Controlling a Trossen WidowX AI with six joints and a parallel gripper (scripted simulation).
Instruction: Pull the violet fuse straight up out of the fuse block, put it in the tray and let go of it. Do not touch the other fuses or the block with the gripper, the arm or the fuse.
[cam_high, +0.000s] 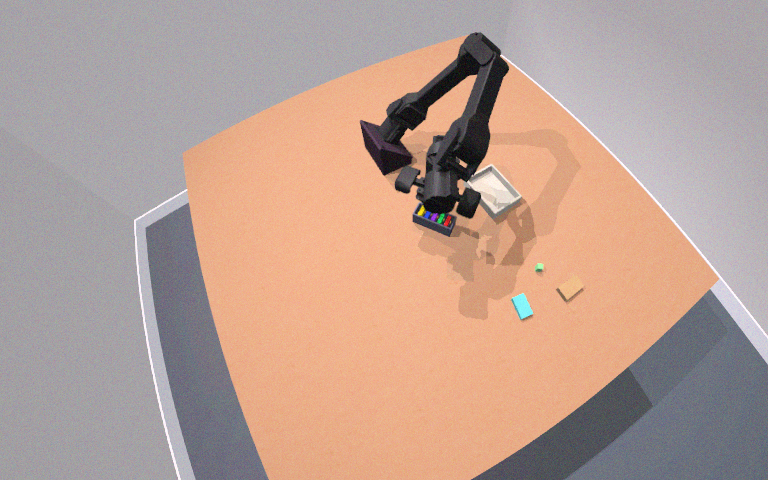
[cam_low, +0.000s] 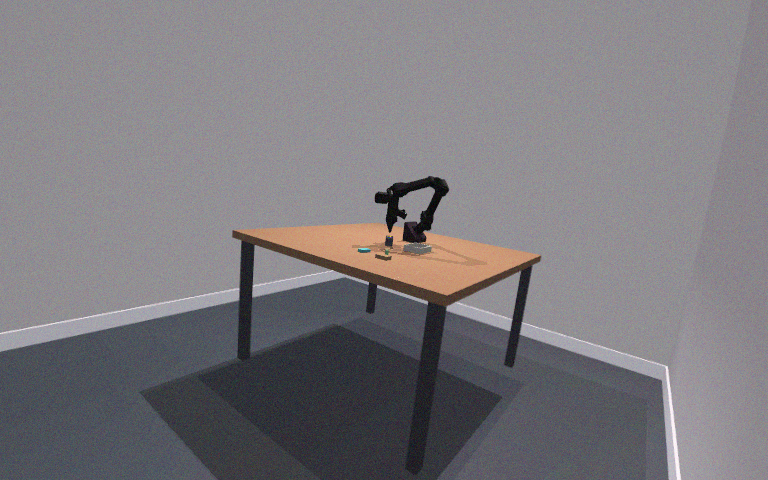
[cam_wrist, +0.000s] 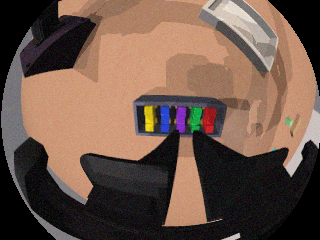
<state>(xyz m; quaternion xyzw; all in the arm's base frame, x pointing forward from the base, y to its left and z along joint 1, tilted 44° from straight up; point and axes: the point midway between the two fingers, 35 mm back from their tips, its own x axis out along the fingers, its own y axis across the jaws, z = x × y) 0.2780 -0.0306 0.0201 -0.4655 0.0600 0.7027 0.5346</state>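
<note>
Right now the violet fuse is 40 mm below my gripper tip. Also, from my gripper tip: cyan block (300 mm ahead, 70 mm to the left, 60 mm below); white tray (190 mm to the left, 60 mm below); small green cube (240 mm ahead, 170 mm to the left, 60 mm below).
</note>
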